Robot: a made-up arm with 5 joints. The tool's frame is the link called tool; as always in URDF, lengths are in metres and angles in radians.
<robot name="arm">
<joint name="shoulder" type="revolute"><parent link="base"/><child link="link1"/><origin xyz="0 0 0.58" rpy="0 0 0"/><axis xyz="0 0 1"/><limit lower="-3.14" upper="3.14" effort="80" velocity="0.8"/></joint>
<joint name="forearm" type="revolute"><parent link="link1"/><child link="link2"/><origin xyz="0.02 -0.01 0" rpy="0 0 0"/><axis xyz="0 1 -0.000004"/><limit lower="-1.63" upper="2.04" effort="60" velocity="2.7"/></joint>
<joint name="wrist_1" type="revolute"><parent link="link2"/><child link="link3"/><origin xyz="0.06 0.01 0.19" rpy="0 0 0"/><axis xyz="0 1 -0.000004"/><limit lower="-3.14" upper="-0.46" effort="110" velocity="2.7"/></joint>
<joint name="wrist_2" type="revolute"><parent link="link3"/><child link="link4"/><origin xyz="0.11 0.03 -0.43" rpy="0 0 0"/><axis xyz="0 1 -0.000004"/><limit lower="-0.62" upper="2.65" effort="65" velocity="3"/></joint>
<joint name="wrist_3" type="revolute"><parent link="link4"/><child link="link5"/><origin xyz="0.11 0.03 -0.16" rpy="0 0 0"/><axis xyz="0 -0.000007 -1"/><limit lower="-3.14" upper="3.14" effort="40" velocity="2.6"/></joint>
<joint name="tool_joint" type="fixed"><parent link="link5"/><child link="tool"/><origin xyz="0.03 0.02 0.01" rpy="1.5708 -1.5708 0"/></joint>
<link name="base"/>
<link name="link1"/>
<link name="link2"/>
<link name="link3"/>
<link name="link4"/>
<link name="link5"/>
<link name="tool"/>
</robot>
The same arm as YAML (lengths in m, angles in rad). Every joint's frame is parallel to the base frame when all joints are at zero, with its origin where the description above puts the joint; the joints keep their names.
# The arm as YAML. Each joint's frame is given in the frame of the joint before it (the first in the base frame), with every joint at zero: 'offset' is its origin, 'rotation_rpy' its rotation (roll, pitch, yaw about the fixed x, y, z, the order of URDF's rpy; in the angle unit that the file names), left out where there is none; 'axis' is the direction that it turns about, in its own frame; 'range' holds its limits. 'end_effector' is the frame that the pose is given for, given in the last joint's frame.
length_unit: m
angle_unit: rad
chain:
  - id: shoulder
    offset: [0.0, 0.0, 0.58]
    axis: [0.0, 0.0, 1.0]
    range: [-3.14, 3.14]
  - id: forearm
    offset: [0.02, -0.01, 0.0]
    axis: [0.0, 1.0, 0.0]
    range: [-1.63, 2.04]
  - id: wrist_1
    offset: [0.06, 0.01, 0.19]
    axis: [0.0, 1.0, 0.0]
    range: [-3.14, -0.46]
  - id: wrist_2
    offset: [0.11, 0.03, -0.43]
    axis: [0.0, 1.0, 0.0]
    range: [-0.62, 2.65]
  - id: wrist_3
    offset: [0.11, 0.03, -0.16]
    axis: [0.0, 0.0, -1.0]
    range: [-3.14, 3.14]
end_effector:
  offset: [0.03, 0.02, 0.01]
  rotation_rpy: [1.5708, -1.5708, 0.0]

